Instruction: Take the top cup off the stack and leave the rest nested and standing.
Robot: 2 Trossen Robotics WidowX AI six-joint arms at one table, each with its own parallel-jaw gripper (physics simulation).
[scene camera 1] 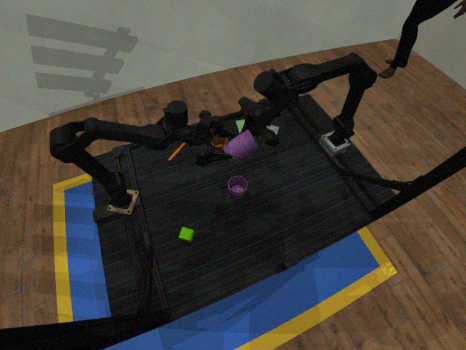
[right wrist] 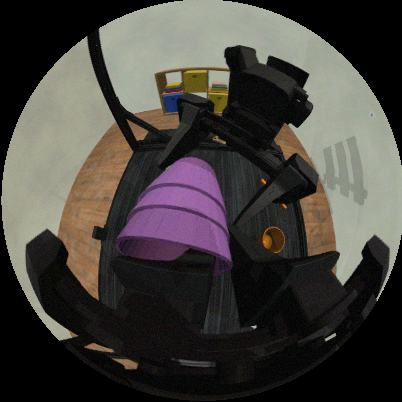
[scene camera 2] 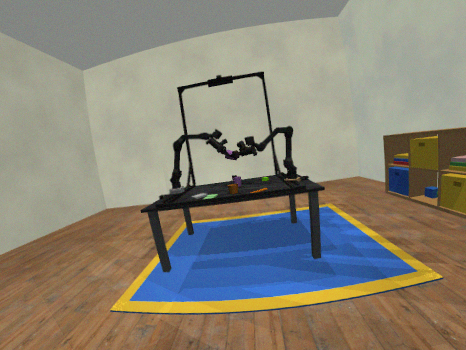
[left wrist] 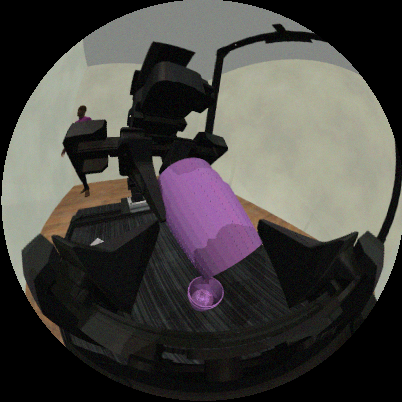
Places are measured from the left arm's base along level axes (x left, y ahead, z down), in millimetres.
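Where they show: left gripper, fingertip midpoint: (scene camera 1: 235, 146) (right wrist: 192, 194) (left wrist: 209, 224); right gripper, fingertip midpoint: (scene camera 1: 240, 139) (right wrist: 220, 227) (scene camera 2: 229, 156) (left wrist: 168, 220); left arm's base at its link origin: (scene camera 1: 123, 200) (scene camera 2: 292, 178); right arm's base at its link origin: (scene camera 1: 336, 139) (scene camera 2: 176, 187) (left wrist: 136, 198).
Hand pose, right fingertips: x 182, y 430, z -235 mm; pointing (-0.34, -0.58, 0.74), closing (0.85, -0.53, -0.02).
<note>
Each offset is from my right fingertips to the top centre of the thing.
A purple cup (scene camera 1: 241, 146) (scene camera 2: 229, 154) (left wrist: 207, 215) (right wrist: 182, 200) is tilted in the air; two dark bands cross it in the right wrist view. My right gripper (scene camera 1: 256, 134) (right wrist: 220, 227) is shut on its wall at the rim. My left gripper (scene camera 1: 227, 140) (left wrist: 209, 224) is open, its fingers on either side of the cup's free end; whether they touch it is hard to tell. The other purple cups {dx -68, dy +8, dz +186 mm} (scene camera 1: 238, 187) (scene camera 2: 237, 181) (left wrist: 205, 296) stand upright and nested on the table below; how many is unclear.
An orange cup {dx +149, dy -103, dz +204 mm} (scene camera 1: 219, 142) (scene camera 2: 233, 189) (right wrist: 273, 240) stands near the grippers. An orange stick {dx +112, dy -283, dz +254 mm} (scene camera 1: 177, 151) (scene camera 2: 259, 190), a light green piece {dx +289, dy +7, dz +254 mm} (scene camera 1: 240, 126) (scene camera 2: 210, 196), a white piece {dx +279, dy +128, dz +249 mm} (scene camera 1: 273, 130) (scene camera 2: 200, 196) and a green block {dx -269, dy -150, dz +236 mm} (scene camera 1: 186, 234) (scene camera 2: 265, 178) lie on the table.
</note>
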